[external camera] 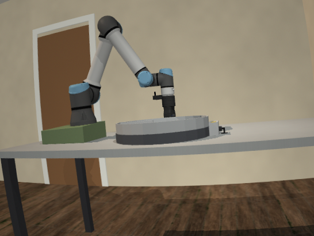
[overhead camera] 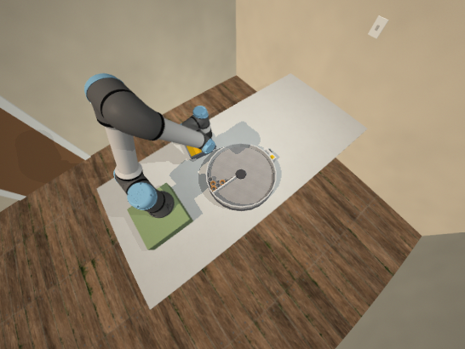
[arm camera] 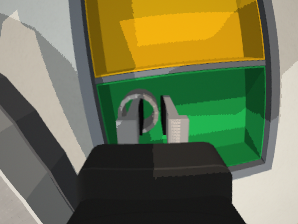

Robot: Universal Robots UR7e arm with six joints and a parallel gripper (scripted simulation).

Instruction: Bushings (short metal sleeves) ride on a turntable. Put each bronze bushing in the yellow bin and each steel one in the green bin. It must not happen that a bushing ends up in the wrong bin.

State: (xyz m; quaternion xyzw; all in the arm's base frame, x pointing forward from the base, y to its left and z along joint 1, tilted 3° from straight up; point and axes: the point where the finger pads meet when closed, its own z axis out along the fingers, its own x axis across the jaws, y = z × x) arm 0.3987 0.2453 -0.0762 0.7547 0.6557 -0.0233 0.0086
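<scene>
The yellow bin lies 3 cm to the left of my hand and 3 cm behind it. Also, from my hand: grey turntable: 31 cm to the right, 9 cm ahead, 2 cm above.
</scene>
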